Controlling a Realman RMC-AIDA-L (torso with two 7-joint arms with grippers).
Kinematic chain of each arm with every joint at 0, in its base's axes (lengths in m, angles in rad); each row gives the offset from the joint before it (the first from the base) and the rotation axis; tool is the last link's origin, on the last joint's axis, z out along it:
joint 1: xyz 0 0 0.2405 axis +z
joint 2: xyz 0 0 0 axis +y
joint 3: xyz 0 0 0.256 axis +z
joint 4: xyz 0 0 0 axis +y
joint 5: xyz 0 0 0.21 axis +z
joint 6: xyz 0 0 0 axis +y
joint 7: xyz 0 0 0.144 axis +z
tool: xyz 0 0 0
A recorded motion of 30 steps. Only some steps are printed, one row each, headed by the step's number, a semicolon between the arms.
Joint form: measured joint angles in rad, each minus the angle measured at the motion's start. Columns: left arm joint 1, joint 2, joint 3, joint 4, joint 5, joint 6, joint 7; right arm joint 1, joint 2, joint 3, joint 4, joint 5, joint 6, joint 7.
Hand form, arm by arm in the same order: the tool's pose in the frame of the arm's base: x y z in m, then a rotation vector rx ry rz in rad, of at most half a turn. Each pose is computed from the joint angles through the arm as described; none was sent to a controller.
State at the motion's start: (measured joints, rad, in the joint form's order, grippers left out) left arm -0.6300 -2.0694 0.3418 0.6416 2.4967 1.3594 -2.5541; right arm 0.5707 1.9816 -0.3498 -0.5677 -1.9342 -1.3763 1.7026
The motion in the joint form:
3: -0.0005 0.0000 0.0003 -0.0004 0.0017 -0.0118 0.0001; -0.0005 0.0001 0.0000 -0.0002 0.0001 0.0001 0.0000
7: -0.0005 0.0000 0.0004 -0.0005 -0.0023 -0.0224 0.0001; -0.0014 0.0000 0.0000 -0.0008 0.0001 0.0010 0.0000
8: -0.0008 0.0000 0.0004 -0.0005 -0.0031 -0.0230 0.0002; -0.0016 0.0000 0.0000 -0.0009 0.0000 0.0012 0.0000
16: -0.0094 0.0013 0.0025 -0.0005 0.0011 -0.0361 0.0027; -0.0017 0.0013 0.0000 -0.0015 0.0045 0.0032 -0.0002
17: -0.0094 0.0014 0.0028 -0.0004 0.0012 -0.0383 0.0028; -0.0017 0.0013 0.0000 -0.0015 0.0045 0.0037 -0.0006
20: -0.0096 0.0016 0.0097 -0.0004 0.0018 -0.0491 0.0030; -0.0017 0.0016 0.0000 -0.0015 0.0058 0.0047 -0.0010
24: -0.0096 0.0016 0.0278 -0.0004 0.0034 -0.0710 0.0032; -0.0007 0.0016 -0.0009 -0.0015 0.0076 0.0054 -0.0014
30: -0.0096 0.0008 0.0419 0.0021 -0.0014 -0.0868 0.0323; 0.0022 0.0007 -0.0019 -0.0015 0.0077 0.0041 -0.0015
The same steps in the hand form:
3: -0.3182 0.3531 0.0136 -1.8083 -2.1427 -0.5451; 0.3022 0.3760 0.0796 -2.1123 1.1240 0.9523
7: -0.3188 0.3545 0.0143 -1.7990 -2.1362 -0.5507; 0.3026 0.3758 0.0798 -2.1107 1.1243 0.9510
8: -0.3187 0.3547 0.0143 -1.7988 -2.1355 -0.5519; 0.3027 0.3758 0.0798 -2.1105 1.1244 0.9506
16: -0.3175 0.3584 0.0152 -1.8022 -2.1167 -0.5450; 0.3024 0.3761 0.0799 -2.1060 1.1237 0.9550
17: -0.3177 0.3587 0.0153 -1.8007 -2.1150 -0.5445; 0.3025 0.3761 0.0800 -2.1057 1.1234 0.9545
20: -0.3184 0.3597 0.0154 -1.7982 -2.1062 -0.5363; 0.3025 0.3763 0.0800 -2.1042 1.1230 0.9553
24: -0.3197 0.3614 0.0148 -1.7964 -2.0876 -0.5150; 0.3020 0.3767 0.0801 -2.1042 1.1211 0.9566
30: -0.3198 0.3634 0.0149 -1.8225 -2.0427 -0.4996; 0.3008 0.3776 0.0803 -2.1084 1.1171 0.9574

